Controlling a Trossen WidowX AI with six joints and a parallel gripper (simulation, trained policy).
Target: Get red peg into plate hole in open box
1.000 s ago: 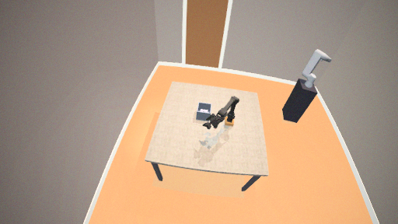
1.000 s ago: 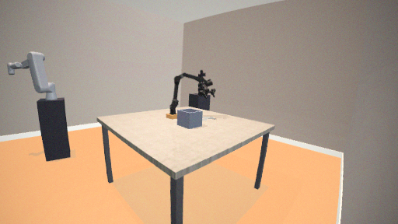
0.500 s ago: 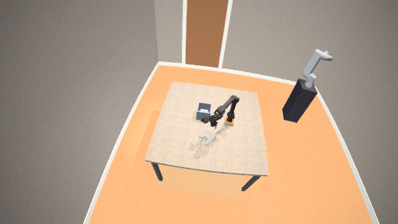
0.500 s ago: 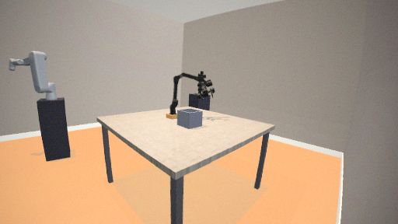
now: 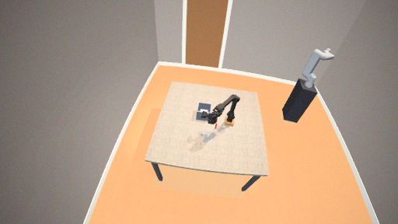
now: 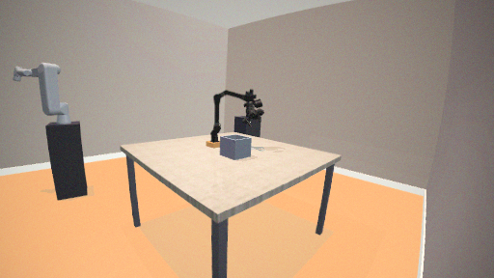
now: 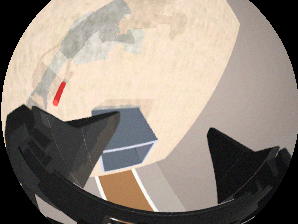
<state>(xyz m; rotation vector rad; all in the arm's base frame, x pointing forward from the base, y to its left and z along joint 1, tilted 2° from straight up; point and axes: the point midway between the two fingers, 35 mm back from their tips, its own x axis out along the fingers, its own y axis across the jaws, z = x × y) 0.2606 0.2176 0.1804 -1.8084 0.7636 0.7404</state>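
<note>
Right now the red peg is 170 mm below my gripper tip, 130 mm behind it and 80 mm to the right of it.
</note>
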